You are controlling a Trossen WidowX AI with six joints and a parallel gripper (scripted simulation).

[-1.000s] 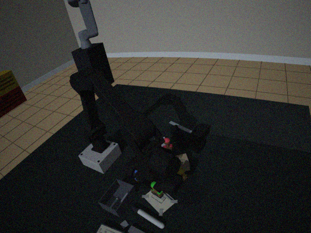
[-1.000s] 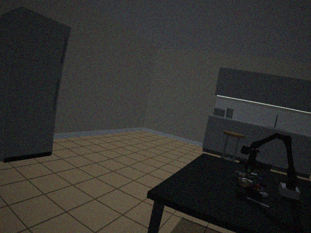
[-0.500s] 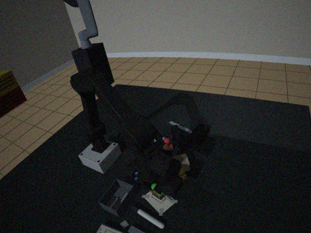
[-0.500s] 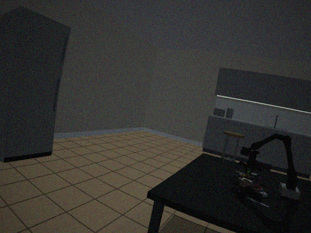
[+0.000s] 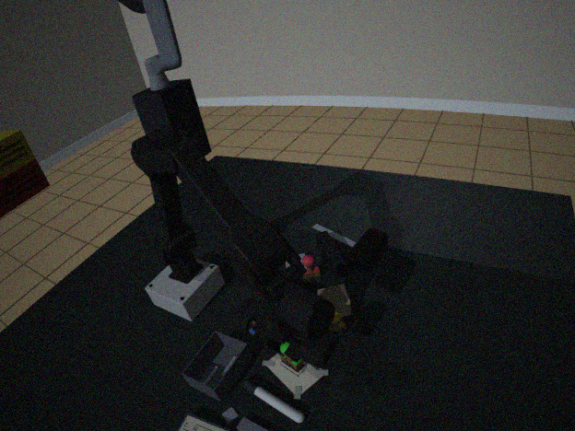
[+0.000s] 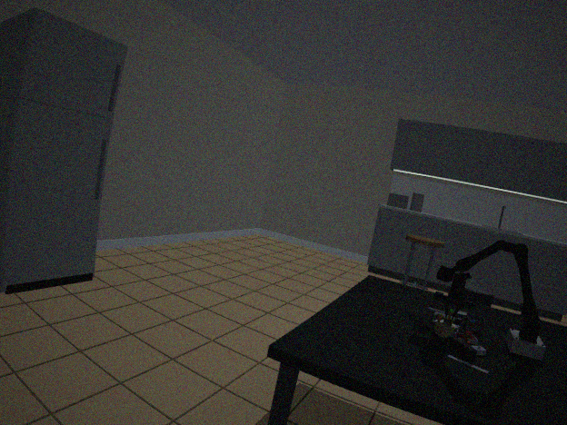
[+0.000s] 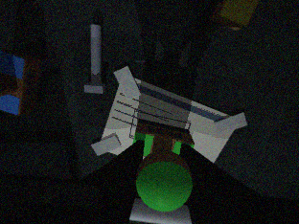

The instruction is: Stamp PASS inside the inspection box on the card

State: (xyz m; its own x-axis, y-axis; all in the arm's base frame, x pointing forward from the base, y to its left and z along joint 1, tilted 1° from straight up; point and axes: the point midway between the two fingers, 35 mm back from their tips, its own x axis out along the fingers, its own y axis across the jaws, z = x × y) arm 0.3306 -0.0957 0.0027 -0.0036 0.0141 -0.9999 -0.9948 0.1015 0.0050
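The white card lies 30 mm below my gripper tip. Also, from my gripper tip: green-knobbed PASS stamp right at my gripper tip; white cylinder 80 mm to the right, 20 mm below, 20 mm behind; yellow stamp 90 mm to the left, 50 mm ahead, 10 mm below.
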